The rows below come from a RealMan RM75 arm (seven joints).
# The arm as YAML. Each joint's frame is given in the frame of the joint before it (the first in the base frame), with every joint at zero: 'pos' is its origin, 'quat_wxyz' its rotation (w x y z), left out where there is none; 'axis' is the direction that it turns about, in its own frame. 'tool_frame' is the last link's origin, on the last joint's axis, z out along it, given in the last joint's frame.
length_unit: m
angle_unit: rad
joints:
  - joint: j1
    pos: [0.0, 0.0, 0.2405]
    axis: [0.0, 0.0, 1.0]
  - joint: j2
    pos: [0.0, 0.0, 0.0]
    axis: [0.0, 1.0, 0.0]
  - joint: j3
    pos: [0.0, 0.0, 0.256]
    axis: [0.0, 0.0, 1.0]
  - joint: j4
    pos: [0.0, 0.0, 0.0]
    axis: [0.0, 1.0, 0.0]
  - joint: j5
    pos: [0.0, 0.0, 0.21]
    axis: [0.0, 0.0, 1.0]
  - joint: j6
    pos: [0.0, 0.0, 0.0]
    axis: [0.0, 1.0, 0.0]
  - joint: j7
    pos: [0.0, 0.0, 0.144]
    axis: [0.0, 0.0, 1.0]
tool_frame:
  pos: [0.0, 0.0, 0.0]
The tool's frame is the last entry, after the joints.
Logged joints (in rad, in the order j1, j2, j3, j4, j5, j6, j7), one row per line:
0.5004, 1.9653, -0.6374, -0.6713, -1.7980, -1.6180, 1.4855
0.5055, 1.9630, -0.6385, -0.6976, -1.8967, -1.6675, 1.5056
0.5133, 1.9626, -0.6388, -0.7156, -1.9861, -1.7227, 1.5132
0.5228, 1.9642, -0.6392, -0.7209, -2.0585, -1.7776, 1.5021
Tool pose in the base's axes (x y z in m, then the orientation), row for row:
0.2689, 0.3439, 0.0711, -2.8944, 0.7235, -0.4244
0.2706, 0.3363, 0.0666, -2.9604, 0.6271, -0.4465
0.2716, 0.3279, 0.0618, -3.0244, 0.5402, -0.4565
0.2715, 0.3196, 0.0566, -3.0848, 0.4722, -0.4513
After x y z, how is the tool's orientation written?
As angles about the fixed x, y, z axes (roll, pitch, yaw), in radians.
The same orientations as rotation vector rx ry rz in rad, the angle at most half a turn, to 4 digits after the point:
-2.5287, 0.6705, 0.8983
-2.6335, 0.6800, 0.8050
-2.7356, 0.6825, 0.7228
-2.8300, 0.6701, 0.6635

